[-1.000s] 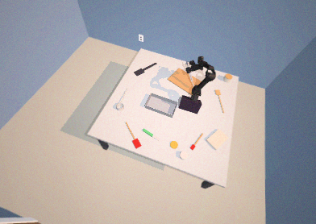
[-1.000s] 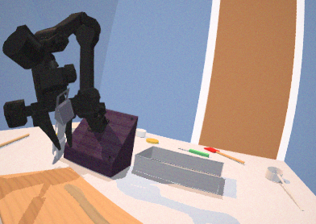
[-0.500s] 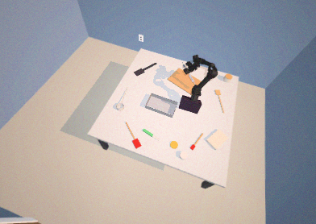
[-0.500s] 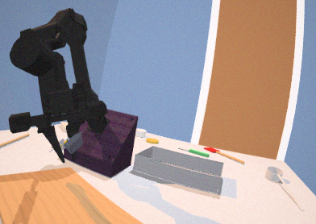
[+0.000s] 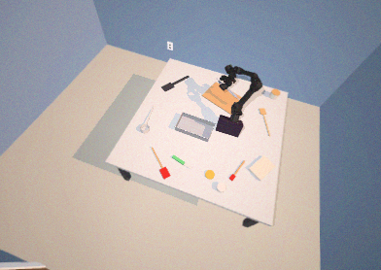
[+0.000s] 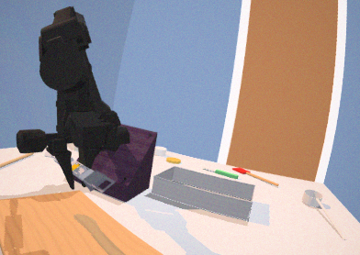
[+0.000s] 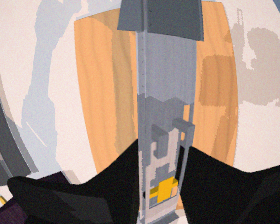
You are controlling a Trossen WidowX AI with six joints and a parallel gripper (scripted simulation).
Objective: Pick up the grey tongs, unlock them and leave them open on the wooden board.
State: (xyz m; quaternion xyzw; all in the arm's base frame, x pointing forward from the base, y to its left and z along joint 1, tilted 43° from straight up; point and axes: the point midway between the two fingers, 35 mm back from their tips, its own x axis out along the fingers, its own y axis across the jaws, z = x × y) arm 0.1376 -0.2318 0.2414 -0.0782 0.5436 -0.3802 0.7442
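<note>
Now: gripper tip 20 mm past the wooden board and 120 mm above it. The rest, counted from my gripper tip: yellow lock piece: 10 mm behind, 30 mm above; then black spatula: 500 mm ahead, 30 mm to the right, 120 mm below; then grey roasting tin: 170 mm ahead, 420 mm to the left, 90 mm below.
</note>
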